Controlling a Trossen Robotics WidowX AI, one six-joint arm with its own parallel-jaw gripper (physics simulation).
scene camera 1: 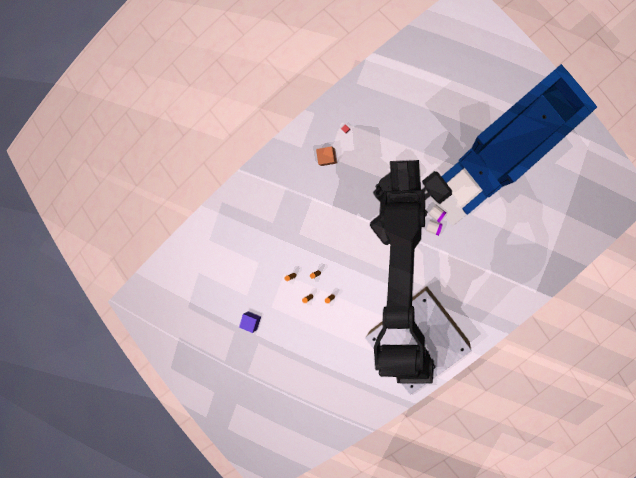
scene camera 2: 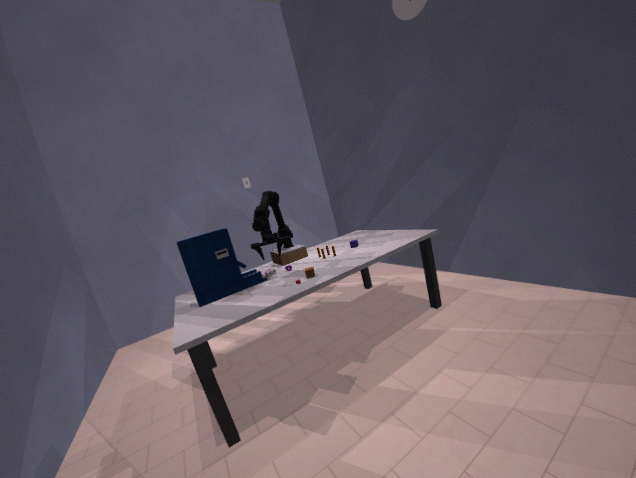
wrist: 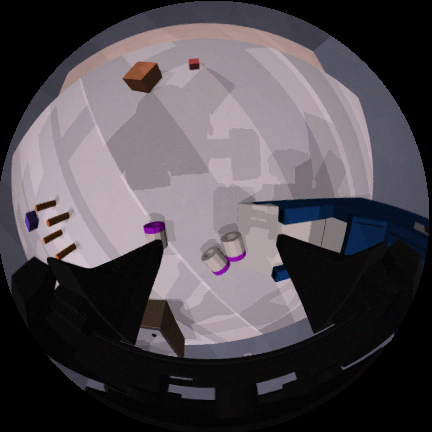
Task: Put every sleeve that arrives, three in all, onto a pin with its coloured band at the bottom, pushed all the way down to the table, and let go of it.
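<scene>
Two pale sleeves with purple bands lie on their sides close together by the chute mouth: one sleeve (scene camera 1: 437, 211) (wrist: 233, 244) is nearer the chute, the other sleeve (scene camera 1: 433, 226) (wrist: 214, 259) beside it. A third sleeve (scene camera 2: 288, 268) (wrist: 155, 230) lies apart, its banded end facing scene camera 2; the arm hides it in scene camera 1. Several upright orange-brown pins (scene camera 1: 307, 298) (scene camera 2: 327, 250) (wrist: 58, 219) stand bare. My gripper (scene camera 1: 409, 208) (scene camera 2: 270, 255) (wrist: 220, 243) is open and empty, above the table, with the paired sleeves between its fingertips in the wrist view.
A blue chute (scene camera 1: 524, 138) (scene camera 2: 210, 267) (wrist: 367, 232) stands beside the sleeves. An orange block (scene camera 1: 325, 155) (scene camera 2: 309, 272) (wrist: 142, 77), a small red cube (scene camera 1: 345, 128) (scene camera 2: 298, 281) (wrist: 194, 64) and a purple block (scene camera 1: 249, 321) (scene camera 2: 353, 243) (wrist: 31, 221) rest on the table.
</scene>
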